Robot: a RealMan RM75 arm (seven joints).
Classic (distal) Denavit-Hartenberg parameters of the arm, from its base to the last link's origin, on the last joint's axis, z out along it. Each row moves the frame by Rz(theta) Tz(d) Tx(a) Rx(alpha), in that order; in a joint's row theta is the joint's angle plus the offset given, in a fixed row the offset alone. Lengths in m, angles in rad.
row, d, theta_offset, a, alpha
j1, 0.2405, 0, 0, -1.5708
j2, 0, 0, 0, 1.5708
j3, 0.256, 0, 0, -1.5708
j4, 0, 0, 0, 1.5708
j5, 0.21, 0, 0, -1.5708
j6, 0, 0, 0, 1.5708
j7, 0.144, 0, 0, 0
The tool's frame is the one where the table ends.
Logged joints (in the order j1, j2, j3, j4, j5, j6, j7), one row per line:
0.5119, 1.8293, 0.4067, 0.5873, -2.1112, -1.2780, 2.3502
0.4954, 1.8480, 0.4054, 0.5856, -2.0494, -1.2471, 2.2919
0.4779, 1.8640, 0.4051, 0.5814, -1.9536, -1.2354, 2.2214
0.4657, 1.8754, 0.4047, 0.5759, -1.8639, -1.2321, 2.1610
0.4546, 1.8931, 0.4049, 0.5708, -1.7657, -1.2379, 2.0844
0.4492, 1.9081, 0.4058, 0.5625, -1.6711, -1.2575, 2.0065
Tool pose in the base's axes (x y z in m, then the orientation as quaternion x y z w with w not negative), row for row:
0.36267, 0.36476, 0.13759, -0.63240, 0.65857, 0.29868, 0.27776
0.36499, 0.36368, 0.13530, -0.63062, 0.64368, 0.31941, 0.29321
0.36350, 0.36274, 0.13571, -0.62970, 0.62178, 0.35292, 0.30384
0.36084, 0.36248, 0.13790, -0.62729, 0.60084, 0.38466, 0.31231
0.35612, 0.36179, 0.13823, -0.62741, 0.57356, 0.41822, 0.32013
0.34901, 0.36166, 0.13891, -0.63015, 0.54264, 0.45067, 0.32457
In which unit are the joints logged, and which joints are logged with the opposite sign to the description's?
The joints are logged in radians. Opposite sign: j3, j4.
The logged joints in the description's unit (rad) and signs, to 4 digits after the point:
0.5119, 1.8293, -0.4067, -0.5873, -2.1112, -1.2780, 2.3502
0.4954, 1.8480, -0.4054, -0.5856, -2.0494, -1.2471, 2.2919
0.4779, 1.8640, -0.4051, -0.5814, -1.9536, -1.2354, 2.2214
0.4657, 1.8754, -0.4047, -0.5759, -1.8639, -1.2321, 2.1610
0.4546, 1.8931, -0.4049, -0.5708, -1.7657, -1.2379, 2.0844
0.4492, 1.9081, -0.4058, -0.5625, -1.6711, -1.2575, 2.0065

